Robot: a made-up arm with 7 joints. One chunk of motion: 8 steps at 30 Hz.
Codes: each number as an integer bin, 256 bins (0 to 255) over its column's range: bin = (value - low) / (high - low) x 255, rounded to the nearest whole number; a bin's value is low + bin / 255 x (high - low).
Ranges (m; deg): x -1.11..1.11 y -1.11..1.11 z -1.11..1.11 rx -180..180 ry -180..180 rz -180..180
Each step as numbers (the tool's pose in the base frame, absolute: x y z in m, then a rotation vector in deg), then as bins.
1 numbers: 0.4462 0.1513 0.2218 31.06 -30.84 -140.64
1 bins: 179 145 153 150 106 28
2 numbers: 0.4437 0.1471 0.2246 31.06 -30.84 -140.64
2 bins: 178 144 153 150 106 28
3 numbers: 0.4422 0.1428 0.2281 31.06 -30.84 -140.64
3 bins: 178 144 154 150 106 28
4 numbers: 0.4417 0.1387 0.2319 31.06 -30.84 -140.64
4 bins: 178 143 154 150 106 28
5 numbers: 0.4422 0.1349 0.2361 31.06 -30.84 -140.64
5 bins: 178 143 155 150 106 28
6 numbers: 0.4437 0.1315 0.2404 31.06 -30.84 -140.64
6 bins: 178 143 155 150 106 28
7 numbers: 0.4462 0.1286 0.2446 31.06 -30.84 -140.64
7 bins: 179 142 156 150 106 28
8 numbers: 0.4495 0.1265 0.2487 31.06 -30.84 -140.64
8 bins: 179 142 156 150 106 28
